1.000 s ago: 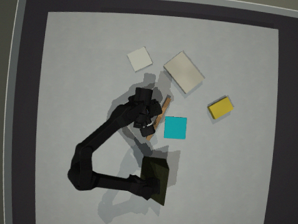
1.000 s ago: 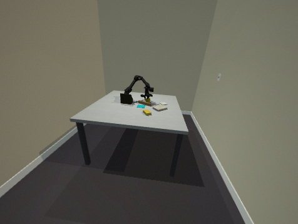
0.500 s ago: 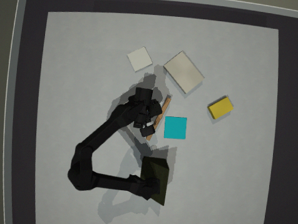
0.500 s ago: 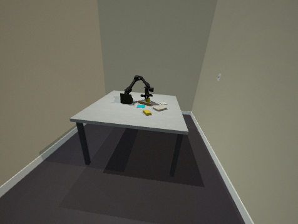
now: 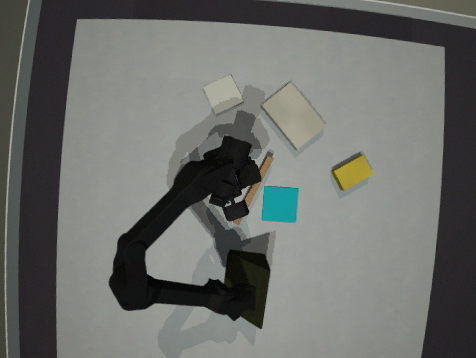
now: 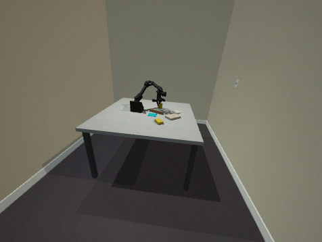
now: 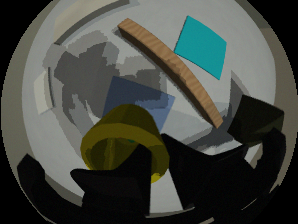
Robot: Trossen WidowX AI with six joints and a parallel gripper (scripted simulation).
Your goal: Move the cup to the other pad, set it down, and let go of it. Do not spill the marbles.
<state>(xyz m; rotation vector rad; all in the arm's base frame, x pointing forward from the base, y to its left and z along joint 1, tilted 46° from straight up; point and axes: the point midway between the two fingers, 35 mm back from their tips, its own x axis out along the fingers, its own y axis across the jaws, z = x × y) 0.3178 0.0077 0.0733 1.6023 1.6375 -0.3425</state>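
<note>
Right now my gripper tip is 17 cm to the left of the cyan pad, 9 cm above it and 7 cm past it. Also, from my gripper tip: cup (2 cm ahead, 1 cm to the left); then wooden bar (8 cm to the right, 7 cm below, 2 cm behind); then blue pad (9 cm below, 2 cm ahead, 1 cm to the left).
</note>
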